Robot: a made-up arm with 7 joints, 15 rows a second.
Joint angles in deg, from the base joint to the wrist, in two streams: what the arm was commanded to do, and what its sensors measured. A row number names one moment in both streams.
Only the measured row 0 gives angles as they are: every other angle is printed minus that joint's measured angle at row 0.
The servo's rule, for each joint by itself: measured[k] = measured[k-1] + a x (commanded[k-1-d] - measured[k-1]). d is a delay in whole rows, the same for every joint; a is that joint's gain. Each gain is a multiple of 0.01, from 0.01 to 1. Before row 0 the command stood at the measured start. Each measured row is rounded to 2 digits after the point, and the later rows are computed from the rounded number. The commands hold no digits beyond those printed.
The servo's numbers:
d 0
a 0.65 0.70 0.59 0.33 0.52 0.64 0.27
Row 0, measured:
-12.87 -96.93 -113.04 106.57 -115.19 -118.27 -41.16
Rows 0 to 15, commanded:
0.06 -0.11 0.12 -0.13 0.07 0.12 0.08
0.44 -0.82 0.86 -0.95 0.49 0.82 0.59
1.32 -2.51 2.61 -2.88 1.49 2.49 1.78
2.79 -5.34 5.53 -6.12 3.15 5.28 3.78
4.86 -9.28 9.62 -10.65 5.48 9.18 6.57
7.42 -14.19 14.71 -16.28 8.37 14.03 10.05
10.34 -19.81 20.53 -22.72 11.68 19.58 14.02
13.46 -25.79 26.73 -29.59 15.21 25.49 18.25
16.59 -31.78 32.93 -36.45 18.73 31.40 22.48
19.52 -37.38 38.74 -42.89 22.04 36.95 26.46
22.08 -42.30 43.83 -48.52 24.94 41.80 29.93
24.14 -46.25 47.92 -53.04 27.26 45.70 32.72
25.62 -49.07 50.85 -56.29 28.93 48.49 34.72
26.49 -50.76 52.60 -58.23 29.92 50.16 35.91
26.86 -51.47 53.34 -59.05 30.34 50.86 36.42
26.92 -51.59 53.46 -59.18 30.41 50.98 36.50
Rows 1 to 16, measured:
0.04 -0.08 0.07 -0.04 0.04 0.08 0.02
0.30 -0.60 0.54 -0.34 0.27 0.55 0.17
0.96 -1.94 1.76 -1.18 0.90 1.79 0.60
2.15 -4.32 3.98 -2.81 2.07 4.02 1.46
3.91 -7.79 7.31 -5.40 3.84 7.32 2.84
6.19 -12.27 11.68 -8.99 6.20 11.61 4.79
8.89 -17.55 16.90 -13.52 9.05 16.71 7.28
11.86 -23.32 22.70 -18.82 12.25 22.33 10.24
14.93 -29.24 28.74 -24.64 15.62 28.13 13.54
17.91 -34.94 34.64 -30.66 18.96 33.77 17.03
20.62 -40.09 40.06 -36.55 22.07 38.91 20.51
22.91 -44.40 44.70 -41.99 24.77 43.26 23.81
24.67 -47.67 48.33 -46.71 26.93 46.61 26.76
25.85 -49.83 50.85 -50.51 28.48 48.88 29.23
26.51 -50.98 52.32 -53.33 29.45 50.15 31.17
26.78 -51.41 52.99 -55.26 29.95 50.68 32.61

